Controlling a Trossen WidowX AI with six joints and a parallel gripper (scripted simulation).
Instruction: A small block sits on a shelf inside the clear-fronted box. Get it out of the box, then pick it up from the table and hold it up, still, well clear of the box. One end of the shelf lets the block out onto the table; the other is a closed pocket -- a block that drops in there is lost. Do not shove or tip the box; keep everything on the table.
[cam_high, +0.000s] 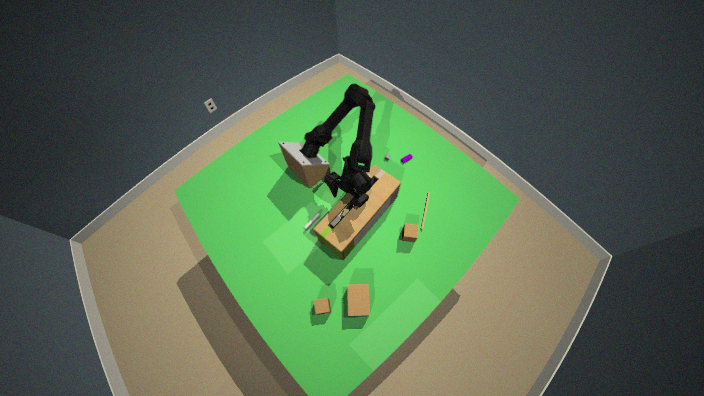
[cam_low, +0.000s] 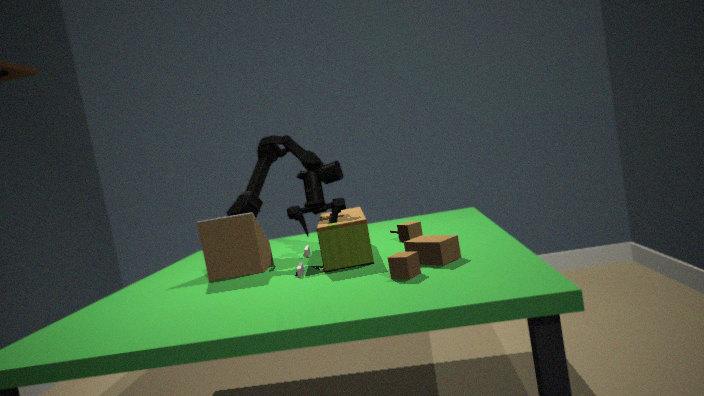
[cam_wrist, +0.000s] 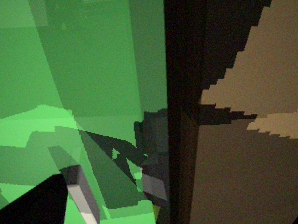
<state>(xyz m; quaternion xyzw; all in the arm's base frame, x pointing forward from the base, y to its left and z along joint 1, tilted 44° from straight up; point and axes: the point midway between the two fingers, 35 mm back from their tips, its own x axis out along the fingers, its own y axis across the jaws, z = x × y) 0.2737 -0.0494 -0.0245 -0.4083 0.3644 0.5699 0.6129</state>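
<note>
Now: gripper tip 5 cm short of the block and 3 cm to the left of it. Also, from my gripper tip: box (3 cm ahead, 2 cm to the left, 2 cm below); then grey piece (4 cm behind, 36 cm to the left, 8 cm below); then thin wooden rod (28 cm ahead, 25 cm to the left, 8 cm below).
</note>
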